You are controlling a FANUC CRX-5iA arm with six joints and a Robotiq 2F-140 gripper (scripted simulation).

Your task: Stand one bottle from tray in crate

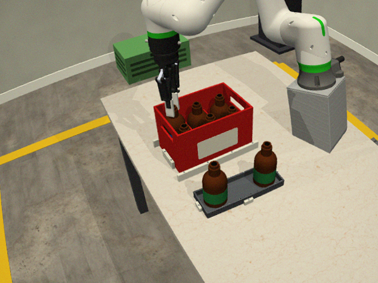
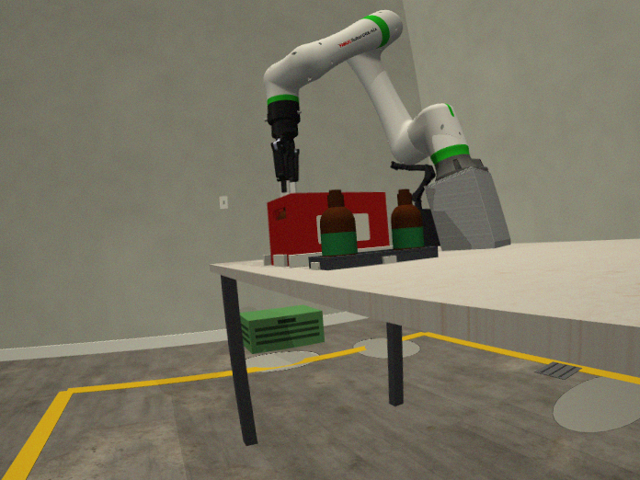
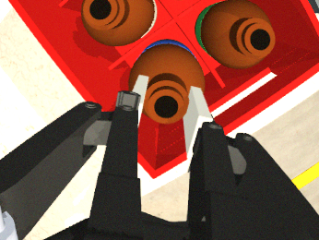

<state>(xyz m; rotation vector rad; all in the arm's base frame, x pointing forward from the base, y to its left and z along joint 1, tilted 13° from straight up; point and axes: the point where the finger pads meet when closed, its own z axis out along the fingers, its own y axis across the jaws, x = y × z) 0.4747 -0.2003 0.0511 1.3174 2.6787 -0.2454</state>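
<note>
Now: hand 9 cm above the glass bottle. The rest, counted from my hand: grey tray: 6 cm behind, 29 cm to the left, 18 cm below; then red crate: 8 cm behind, 5 cm to the left, 11 cm below.
</note>
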